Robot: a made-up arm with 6 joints. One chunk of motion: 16 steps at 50 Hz.
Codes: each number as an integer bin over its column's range. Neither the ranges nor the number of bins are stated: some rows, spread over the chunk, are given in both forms.
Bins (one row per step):
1: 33 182 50 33 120 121
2: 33 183 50 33 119 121
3: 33 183 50 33 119 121
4: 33 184 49 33 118 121
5: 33 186 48 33 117 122
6: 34 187 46 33 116 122
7: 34 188 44 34 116 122
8: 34 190 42 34 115 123
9: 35 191 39 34 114 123
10: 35 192 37 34 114 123
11: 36 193 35 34 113 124
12: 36 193 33 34 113 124
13: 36 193 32 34 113 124
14: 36 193 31 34 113 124
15: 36 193 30 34 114 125
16: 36 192 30 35 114 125
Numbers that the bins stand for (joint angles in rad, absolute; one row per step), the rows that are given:
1: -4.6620 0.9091 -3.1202 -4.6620 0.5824 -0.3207
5: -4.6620 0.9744 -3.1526 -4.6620 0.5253 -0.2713
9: -4.5633 1.0559 -3.2984 -4.6127 0.4682 -0.2220
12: -4.5140 1.0885 -3.3955 -4.6127 0.4492 -0.1727
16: -4.5140 1.0722 -3.4441 -4.5633 0.4682 -0.1233
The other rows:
2: -4.6620 0.9254 -3.1202 -4.6620 0.5633 -0.3207
3: -4.6620 0.9254 -3.1202 -4.6620 0.5633 -0.3207
4: -4.6620 0.9417 -3.1364 -4.6620 0.5443 -0.3207
6: -4.6127 0.9907 -3.1850 -4.6620 0.5063 -0.2713
7: -4.6127 1.0070 -3.2174 -4.6127 0.5063 -0.2713
8: -4.6127 1.0396 -3.2498 -4.6127 0.4873 -0.2220
10: -4.5633 1.0722 -3.3307 -4.6127 0.4682 -0.2220
11: -4.5140 1.0885 -3.3631 -4.6127 0.4492 -0.1727
13: -4.5140 1.0885 -3.4117 -4.6127 0.4492 -0.1727
14: -4.5140 1.0885 -3.4279 -4.6127 0.4492 -0.1727
15: -4.5140 1.0885 -3.4441 -4.6127 0.4682 -0.1233

